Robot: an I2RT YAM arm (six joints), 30 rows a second.
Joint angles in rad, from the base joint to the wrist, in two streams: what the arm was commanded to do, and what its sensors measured. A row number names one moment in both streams.
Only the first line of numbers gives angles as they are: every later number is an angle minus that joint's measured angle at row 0.
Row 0, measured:
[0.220, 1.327, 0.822, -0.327, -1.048, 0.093]
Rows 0 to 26, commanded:
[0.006, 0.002, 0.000, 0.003, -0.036, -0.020]
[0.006, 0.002, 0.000, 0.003, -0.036, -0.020]
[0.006, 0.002, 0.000, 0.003, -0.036, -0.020]
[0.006, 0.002, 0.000, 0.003, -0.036, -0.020]
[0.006, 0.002, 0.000, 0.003, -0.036, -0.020]
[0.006, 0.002, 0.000, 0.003, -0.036, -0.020]
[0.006, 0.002, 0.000, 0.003, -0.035, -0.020]
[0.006, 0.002, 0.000, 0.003, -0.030, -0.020]
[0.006, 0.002, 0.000, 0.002, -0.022, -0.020]
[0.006, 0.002, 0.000, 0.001, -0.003, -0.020]
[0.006, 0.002, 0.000, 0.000, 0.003, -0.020]
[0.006, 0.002, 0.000, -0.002, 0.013, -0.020]
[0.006, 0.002, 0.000, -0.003, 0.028, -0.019]
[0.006, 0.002, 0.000, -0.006, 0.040, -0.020]
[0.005, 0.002, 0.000, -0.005, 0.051, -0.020]
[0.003, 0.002, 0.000, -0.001, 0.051, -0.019]
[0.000, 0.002, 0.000, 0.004, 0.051, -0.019]
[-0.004, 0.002, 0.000, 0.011, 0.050, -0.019]
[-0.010, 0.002, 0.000, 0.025, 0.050, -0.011]
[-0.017, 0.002, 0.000, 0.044, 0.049, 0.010]
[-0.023, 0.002, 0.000, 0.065, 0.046, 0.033]
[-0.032, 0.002, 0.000, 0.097, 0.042, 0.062]
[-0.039, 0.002, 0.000, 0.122, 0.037, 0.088]
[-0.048, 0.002, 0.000, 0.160, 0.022, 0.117]
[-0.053, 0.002, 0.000, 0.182, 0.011, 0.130]
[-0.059, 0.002, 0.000, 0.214, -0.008, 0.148]
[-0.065, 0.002, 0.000, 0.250, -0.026, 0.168]
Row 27, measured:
[-0.041, 0.000, -0.001, 0.187, 0.041, 0.080]
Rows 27 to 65, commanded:
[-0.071, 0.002, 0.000, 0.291, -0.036, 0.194]
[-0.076, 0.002, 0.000, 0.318, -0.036, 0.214]
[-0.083, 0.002, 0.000, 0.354, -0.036, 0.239]
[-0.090, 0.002, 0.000, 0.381, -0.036, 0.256]
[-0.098, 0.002, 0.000, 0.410, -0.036, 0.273]
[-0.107, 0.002, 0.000, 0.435, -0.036, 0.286]
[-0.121, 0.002, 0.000, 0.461, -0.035, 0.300]
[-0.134, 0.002, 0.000, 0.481, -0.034, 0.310]
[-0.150, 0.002, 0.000, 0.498, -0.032, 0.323]
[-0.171, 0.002, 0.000, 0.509, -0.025, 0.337]
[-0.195, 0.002, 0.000, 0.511, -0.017, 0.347]
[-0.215, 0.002, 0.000, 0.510, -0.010, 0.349]
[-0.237, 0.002, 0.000, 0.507, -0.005, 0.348]
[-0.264, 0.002, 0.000, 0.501, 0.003, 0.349]
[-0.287, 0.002, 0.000, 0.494, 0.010, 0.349]
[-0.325, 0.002, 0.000, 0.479, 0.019, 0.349]
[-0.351, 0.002, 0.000, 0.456, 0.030, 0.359]
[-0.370, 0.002, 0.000, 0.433, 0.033, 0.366]
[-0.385, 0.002, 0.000, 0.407, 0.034, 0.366]
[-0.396, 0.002, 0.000, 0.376, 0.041, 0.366]
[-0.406, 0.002, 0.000, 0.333, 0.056, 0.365]
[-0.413, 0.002, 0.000, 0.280, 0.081, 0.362]
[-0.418, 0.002, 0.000, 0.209, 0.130, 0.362]
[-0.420, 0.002, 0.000, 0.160, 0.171, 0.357]
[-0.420, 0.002, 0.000, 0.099, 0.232, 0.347]
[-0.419, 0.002, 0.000, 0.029, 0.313, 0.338]
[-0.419, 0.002, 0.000, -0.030, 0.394, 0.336]
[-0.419, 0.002, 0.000, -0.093, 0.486, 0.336]
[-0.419, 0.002, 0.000, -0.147, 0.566, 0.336]
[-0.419, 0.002, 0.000, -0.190, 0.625, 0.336]
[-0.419, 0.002, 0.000, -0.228, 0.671, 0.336]
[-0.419, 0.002, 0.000, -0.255, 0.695, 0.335]
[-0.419, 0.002, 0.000, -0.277, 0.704, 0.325]
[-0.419, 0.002, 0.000, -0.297, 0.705, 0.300]
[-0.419, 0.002, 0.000, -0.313, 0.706, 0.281]
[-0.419, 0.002, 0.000, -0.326, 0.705, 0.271]
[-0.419, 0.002, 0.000, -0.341, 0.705, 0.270]
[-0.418, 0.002, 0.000, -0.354, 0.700, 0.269]
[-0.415, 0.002, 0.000, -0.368, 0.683, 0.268]
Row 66, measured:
[-0.416, 0.001, -0.005, -0.346, 0.644, 0.308]
